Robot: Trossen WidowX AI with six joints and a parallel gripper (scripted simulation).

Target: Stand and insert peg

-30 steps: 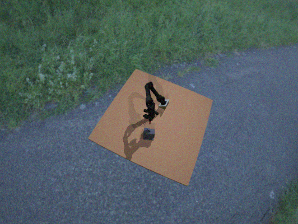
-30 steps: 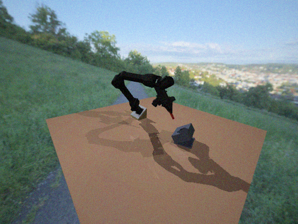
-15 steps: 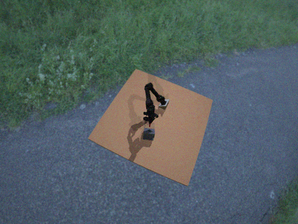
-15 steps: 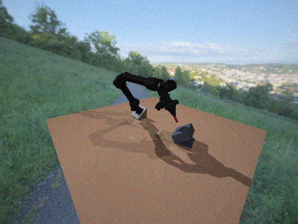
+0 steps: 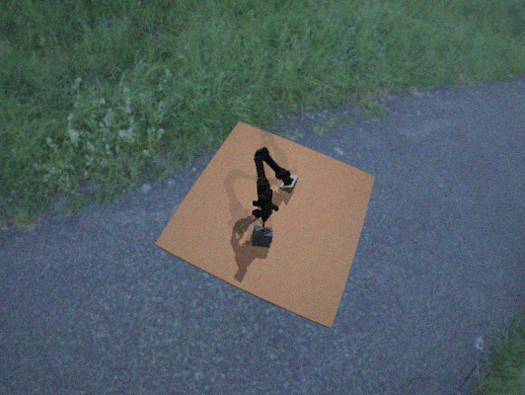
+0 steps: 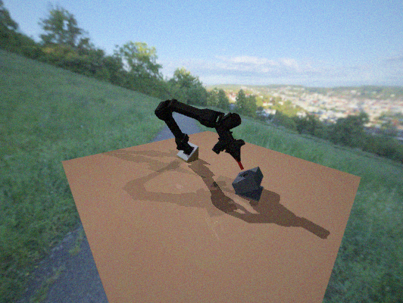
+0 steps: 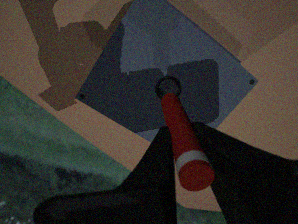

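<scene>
The dark sloped panel lies 50 mm ahead of my gripper tip, 20 mm to the left of it and 80 mm below it. The rest, counted from my gripper tip: red peg 10 mm behind, 10 mm above.
</scene>
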